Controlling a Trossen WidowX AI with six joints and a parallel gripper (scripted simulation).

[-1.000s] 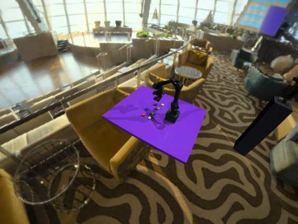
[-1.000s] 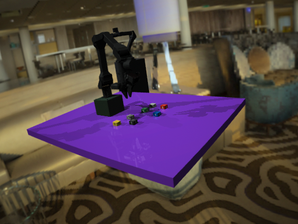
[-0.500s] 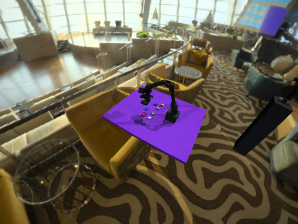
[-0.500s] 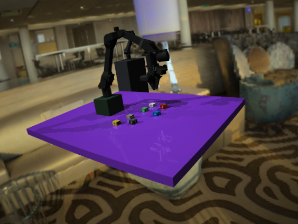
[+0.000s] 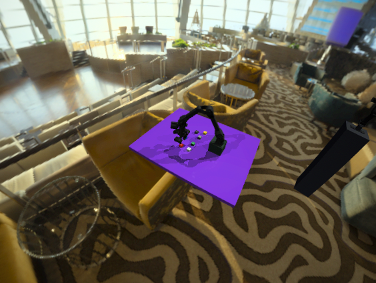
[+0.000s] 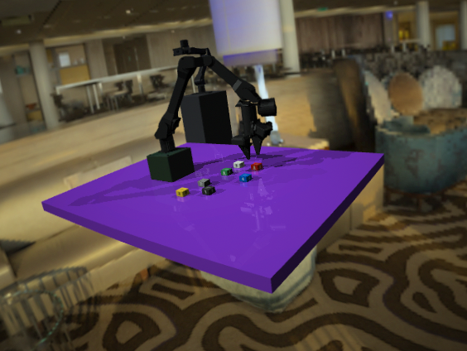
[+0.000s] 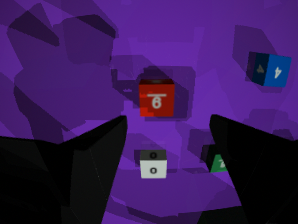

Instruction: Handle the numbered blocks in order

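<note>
My gripper tip is now 10 mm to the right of the red block and 40 mm above it. From my gripper tip the other things lie so: white block: 90 mm behind, 10 mm to the right, 40 mm below; green block: 60 mm behind, 90 mm to the right, 40 mm below; blue block: 60 mm ahead, 110 mm to the right, 40 mm below.
</note>
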